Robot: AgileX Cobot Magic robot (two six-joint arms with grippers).
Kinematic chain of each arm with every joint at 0, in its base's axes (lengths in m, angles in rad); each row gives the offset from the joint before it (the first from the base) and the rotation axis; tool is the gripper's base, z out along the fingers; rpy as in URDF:
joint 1: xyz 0 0 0.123 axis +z
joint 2: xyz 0 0 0 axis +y
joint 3: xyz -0.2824 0 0.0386 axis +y
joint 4: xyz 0.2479 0 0.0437 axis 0.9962 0 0.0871
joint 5: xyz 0 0 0 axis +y
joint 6: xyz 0.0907 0 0.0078 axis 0.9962 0 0.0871
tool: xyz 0 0 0 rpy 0 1.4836 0
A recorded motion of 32 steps. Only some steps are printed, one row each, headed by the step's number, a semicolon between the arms.
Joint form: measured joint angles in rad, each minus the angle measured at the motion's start. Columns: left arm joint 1, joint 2, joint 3, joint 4, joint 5, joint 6; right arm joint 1, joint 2, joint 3, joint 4, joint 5, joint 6.
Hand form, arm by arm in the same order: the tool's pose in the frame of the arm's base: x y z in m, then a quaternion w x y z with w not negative. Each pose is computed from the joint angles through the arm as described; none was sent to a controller.
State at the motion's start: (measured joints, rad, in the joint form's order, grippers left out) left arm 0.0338 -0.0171 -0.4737 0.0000 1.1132 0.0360; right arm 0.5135 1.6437 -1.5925 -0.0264 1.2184 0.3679
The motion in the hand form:
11: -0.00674 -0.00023 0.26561 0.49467 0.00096 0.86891 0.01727; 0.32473 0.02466 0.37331 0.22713 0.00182 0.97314 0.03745
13: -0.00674 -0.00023 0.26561 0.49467 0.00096 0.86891 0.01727; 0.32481 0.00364 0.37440 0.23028 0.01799 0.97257 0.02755
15: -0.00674 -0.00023 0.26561 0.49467 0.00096 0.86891 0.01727; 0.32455 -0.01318 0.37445 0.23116 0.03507 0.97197 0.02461
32: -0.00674 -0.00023 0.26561 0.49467 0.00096 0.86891 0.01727; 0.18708 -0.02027 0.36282 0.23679 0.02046 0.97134 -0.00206
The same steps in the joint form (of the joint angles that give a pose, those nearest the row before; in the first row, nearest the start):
11: 0.0000 0.0000 0.0000 0.0000 0.0000 0.0000; -0.4500 -0.0739 0.0000 0.0731 0.0000 -0.3064
13: 0.0000 0.0000 0.0000 0.0000 0.0000 0.0000; -0.5152 -0.0772 0.0000 0.0755 0.0000 -0.3386
15: 0.0000 0.0000 0.0000 0.0000 0.0000 0.0000; -0.5701 -0.0772 0.0000 0.0873 0.0002 -0.3598
32: 0.0000 0.0000 0.0000 0.0000 0.0000 0.0000; -0.6438 -0.5649 0.4738 0.0755 0.0039 -0.4616

